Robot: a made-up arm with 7 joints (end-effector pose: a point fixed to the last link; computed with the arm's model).
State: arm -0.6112 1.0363 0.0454 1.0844 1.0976 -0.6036 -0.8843
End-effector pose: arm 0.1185 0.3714 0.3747 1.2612 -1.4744 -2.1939
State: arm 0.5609 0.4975 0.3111 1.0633 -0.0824 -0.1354 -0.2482
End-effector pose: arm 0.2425 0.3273 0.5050 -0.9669 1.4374 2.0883
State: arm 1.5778 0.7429 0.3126 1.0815 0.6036 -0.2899 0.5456
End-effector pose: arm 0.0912 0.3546 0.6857 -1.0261 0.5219 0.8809
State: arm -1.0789 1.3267 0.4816 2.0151 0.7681 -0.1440 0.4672
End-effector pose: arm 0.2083 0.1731 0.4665 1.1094 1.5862 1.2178
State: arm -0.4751 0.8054 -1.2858 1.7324 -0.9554 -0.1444 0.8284
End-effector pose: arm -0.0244 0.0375 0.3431 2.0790 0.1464 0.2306
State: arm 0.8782 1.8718 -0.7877 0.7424 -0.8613 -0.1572 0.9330
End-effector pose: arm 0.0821 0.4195 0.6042 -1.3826 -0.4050 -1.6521
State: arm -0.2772 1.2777 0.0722 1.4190 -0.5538 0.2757 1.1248
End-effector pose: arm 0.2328 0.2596 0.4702 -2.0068 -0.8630 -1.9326
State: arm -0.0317 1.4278 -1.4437 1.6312 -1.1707 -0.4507 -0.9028
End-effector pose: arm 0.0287 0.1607 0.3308 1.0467 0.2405 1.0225
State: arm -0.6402 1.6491 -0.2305 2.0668 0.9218 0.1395 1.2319
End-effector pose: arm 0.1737 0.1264 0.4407 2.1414 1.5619 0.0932
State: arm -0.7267 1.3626 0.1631 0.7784 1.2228 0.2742 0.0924
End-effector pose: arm 0.1548 0.4523 0.4383 0.0073 -1.8510 -1.7992
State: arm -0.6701 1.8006 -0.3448 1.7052 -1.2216 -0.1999 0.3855
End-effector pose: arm 0.1488 0.2016 0.3836 2.1637 -1.0715 1.0797
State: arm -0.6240 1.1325 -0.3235 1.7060 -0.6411 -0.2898 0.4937
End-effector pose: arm 0.1367 0.1652 0.3635 1.9279 0.4121 1.3002
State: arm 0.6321 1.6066 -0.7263 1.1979 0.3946 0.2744 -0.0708
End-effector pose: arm 0.2238 0.3316 0.5611 -0.2551 -1.0252 -2.9016
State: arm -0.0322 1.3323 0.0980 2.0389 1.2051 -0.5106 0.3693
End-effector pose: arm 0.1782 0.1706 0.5860 0.1604 1.1299 0.8647
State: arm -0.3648 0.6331 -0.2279 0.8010 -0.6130 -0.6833 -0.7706
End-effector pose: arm 0.1054 0.2750 0.2702 0.5208 1.0272 2.2704
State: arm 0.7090 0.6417 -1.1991 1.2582 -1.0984 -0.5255 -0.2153
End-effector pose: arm 0.2221 0.0656 0.3821 0.7992 -0.3487 1.3157
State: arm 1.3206 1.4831 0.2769 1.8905 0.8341 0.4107 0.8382
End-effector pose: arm -0.0658 0.1673 0.7298 -0.0481 0.3782 1.6613
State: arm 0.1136 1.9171 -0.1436 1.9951 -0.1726 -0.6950 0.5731
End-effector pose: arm 0.1635 0.1383 0.5815 1.5075 -0.5129 1.4011
